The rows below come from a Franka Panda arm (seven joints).
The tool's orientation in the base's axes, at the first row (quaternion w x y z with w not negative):
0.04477, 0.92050, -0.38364, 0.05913
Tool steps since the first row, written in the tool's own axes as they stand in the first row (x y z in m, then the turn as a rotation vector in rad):
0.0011, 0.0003, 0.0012, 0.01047, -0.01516, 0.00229
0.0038, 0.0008, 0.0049, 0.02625, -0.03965, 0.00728
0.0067, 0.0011, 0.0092, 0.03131, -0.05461, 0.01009
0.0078, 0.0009, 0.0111, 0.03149, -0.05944, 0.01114
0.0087, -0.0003, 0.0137, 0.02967, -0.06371, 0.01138
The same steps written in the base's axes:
0.0006, -0.0011, -0.0010, 0.01827, 0.00300, -0.00133
0.0025, -0.0039, -0.0043, 0.04710, 0.00849, -0.00491
0.0046, -0.0066, -0.0081, 0.06149, 0.01508, -0.00752
0.0056, -0.0075, -0.0098, 0.06513, 0.01821, -0.00871
0.0073, -0.0076, -0.0123, 0.06691, 0.02245, -0.00937

